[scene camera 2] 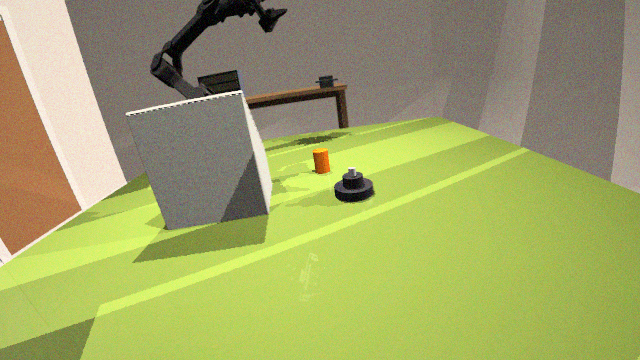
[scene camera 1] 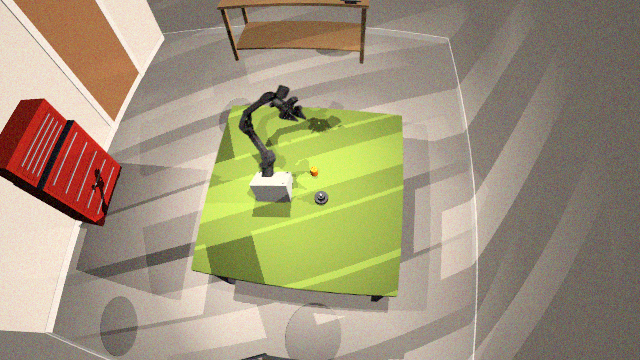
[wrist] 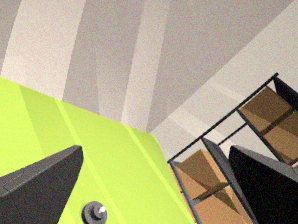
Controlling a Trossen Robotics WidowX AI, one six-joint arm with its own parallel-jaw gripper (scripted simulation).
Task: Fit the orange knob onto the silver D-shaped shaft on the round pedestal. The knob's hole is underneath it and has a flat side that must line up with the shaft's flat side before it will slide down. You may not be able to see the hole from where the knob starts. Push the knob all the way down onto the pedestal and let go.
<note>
My gripper is open and holds nothing. I also see a round dark pedestal.
</note>
